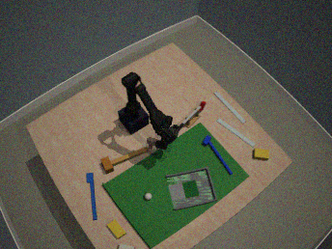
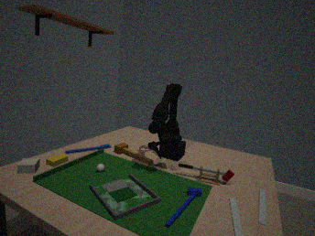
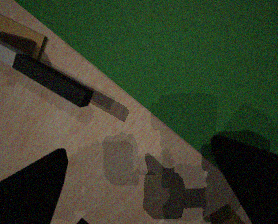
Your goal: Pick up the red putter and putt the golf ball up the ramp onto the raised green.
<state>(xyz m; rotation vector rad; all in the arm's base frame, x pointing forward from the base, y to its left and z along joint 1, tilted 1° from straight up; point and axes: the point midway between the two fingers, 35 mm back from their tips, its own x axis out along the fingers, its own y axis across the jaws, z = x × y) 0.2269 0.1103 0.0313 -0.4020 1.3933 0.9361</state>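
Now: the red putter 8 cm behind my gripper tip, 20 cm to the left of it and 4 cm below it. From my gripper tip the other things lie so: blue putter (21 cm ahead, 23 cm to the left, 8 cm below); then white golf ball (26 cm ahead, 26 cm to the right, 7 cm below); then small wooden stand (9 cm behind, 21 cm to the left, 7 cm below).
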